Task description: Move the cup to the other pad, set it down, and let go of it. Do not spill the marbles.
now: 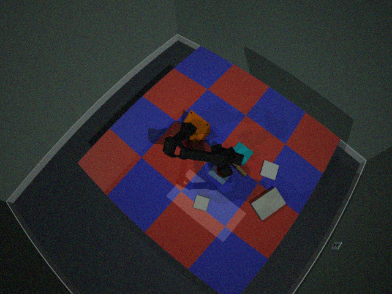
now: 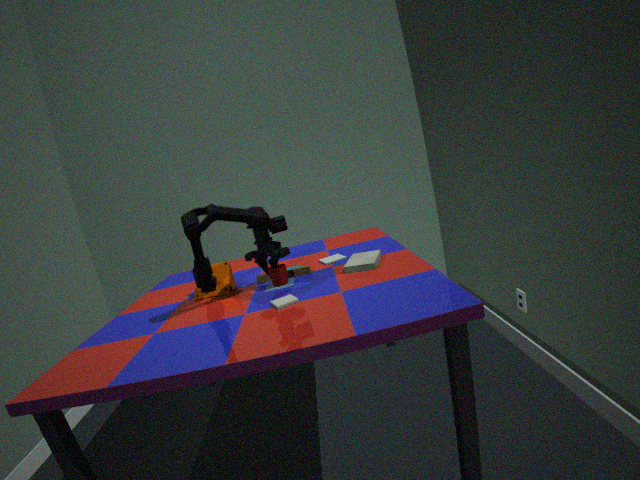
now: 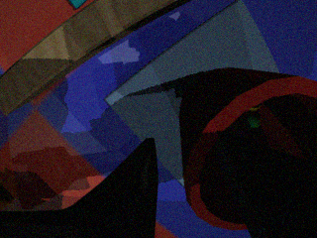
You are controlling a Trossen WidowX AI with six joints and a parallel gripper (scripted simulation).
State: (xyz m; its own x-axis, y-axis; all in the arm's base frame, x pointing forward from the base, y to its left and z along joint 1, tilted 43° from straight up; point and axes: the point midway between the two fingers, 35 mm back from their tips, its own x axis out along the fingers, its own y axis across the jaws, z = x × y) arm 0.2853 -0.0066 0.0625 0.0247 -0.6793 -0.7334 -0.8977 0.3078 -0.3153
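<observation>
My gripper tip is 30 mm short of the red cup and 20 mm to the left of it. Round my gripper tip: wooden bar: 70 mm to the left, 40 mm below, 30 mm ahead; then teal pad: 160 mm to the left, 50 mm below, 40 mm ahead; then grey-blue pad: 50 mm below, 20 mm to the right, 20 mm ahead.
</observation>
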